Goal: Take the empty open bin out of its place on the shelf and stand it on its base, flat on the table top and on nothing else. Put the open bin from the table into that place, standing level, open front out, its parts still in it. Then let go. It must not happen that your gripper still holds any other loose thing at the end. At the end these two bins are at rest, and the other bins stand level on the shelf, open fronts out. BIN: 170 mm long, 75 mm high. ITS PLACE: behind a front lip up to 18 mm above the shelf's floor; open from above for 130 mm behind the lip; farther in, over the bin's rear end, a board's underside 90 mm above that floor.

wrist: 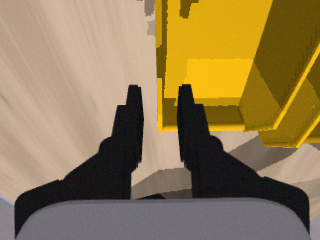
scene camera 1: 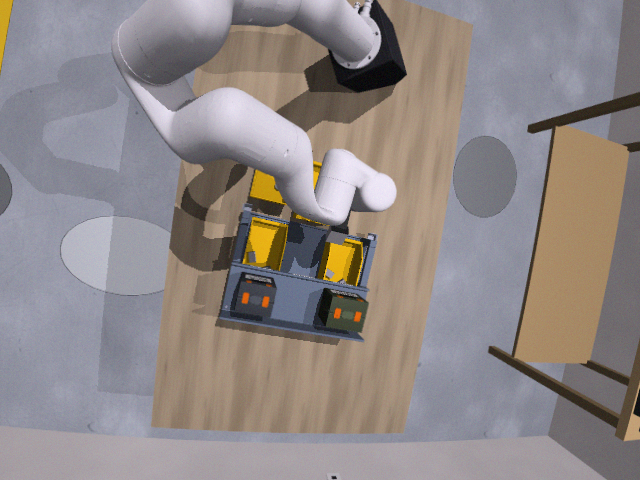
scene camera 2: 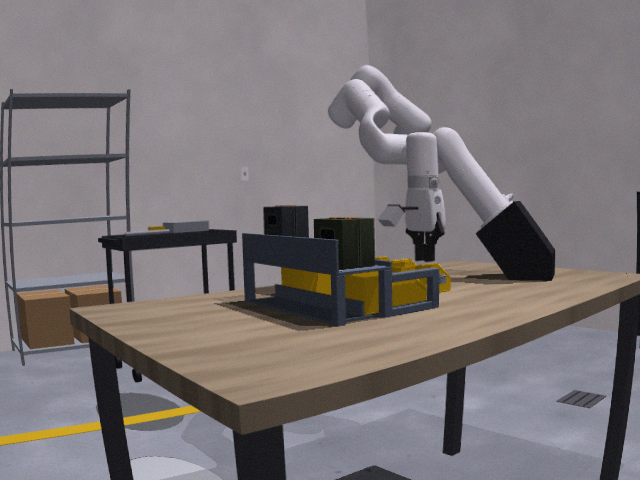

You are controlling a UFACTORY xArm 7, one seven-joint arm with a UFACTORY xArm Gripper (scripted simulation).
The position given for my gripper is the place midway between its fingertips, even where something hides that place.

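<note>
I can see my gripper (scene camera 2: 425,261), and the wrist view shows me my gripper (wrist: 160,101) too. There is a yellow bin (wrist: 246,70). I also see a yellow bin (scene camera 1: 263,188) and a yellow bin (scene camera 1: 267,238), and in scene camera 2 there is a yellow bin (scene camera 2: 362,286).
</note>
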